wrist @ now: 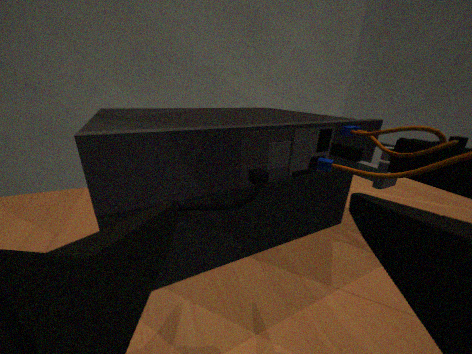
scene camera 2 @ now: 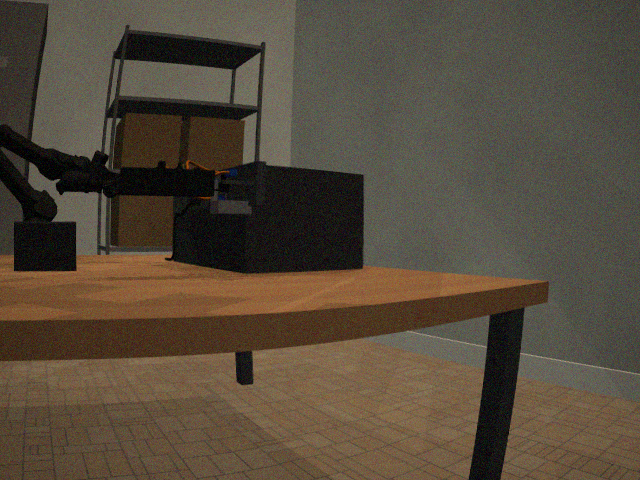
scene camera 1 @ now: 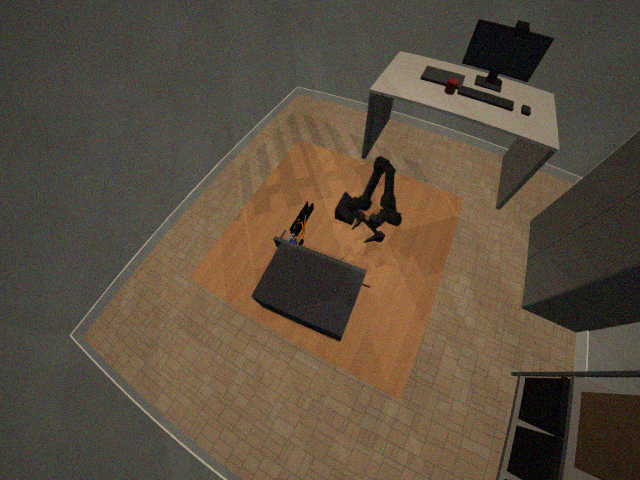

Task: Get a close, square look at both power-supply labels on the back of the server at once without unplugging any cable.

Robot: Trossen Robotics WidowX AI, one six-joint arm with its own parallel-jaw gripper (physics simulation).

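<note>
The dark server sits on the wooden table, its back slanting away to the right in the wrist view. Two pale grey patches show right of centre on its back; no label print is readable. A black plug with a black cord is below the left patch. Orange cables run right from blue plugs. My gripper is open and empty, apart from the back. In scene camera 2 its fingers merge with dark shapes.
A black jointed cable arm sticks out behind the server, right of the patches in the wrist view. A grey bracket is near it. The wooden table carries my base.
</note>
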